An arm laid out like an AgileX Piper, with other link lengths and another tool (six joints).
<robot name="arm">
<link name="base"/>
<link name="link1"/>
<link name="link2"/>
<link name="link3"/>
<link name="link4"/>
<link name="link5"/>
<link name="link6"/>
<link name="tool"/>
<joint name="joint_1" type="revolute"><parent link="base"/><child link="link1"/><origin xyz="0 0 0.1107" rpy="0 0 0"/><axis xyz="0 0 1"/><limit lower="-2.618" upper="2.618"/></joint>
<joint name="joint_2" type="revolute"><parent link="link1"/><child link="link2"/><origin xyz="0 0 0" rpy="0 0 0"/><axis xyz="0 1 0"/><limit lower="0" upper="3.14"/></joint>
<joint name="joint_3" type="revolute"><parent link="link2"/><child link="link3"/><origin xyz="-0.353 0 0.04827" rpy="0 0 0"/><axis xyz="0 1 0"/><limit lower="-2.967" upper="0"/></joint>
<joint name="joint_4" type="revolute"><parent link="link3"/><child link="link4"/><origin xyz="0.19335 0 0.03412" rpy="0 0 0"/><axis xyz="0.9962 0 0.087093"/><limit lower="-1.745" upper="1.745"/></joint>
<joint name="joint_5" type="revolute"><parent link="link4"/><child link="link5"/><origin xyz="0 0 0" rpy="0 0 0"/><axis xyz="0 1 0"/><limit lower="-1.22" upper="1.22"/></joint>
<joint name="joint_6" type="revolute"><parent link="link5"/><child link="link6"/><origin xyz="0.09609 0 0.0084" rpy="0 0 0"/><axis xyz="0.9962 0 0.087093"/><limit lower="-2.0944" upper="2.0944"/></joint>
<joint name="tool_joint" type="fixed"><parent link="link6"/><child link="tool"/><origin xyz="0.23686 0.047 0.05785" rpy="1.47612 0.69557 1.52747"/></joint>
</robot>
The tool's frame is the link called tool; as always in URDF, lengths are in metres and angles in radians.
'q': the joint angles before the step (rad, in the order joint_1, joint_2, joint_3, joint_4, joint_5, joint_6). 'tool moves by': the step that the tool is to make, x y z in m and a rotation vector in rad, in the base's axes. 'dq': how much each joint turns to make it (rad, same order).
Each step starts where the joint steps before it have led.
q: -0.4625, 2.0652, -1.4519, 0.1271, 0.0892, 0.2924
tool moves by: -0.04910, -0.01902, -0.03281, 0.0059, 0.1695, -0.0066
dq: -0.0650, -0.0369, -0.0001, -0.0974, 0.1894, 0.0030
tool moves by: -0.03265, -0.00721, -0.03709, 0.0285, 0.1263, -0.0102
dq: -0.0303, 0.0086, -0.0002, -0.0515, 0.1144, 0.0063
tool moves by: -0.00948, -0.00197, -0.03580, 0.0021, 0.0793, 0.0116
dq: 0.0005, 0.0472, -0.0009, -0.0618, 0.0226, 0.0233
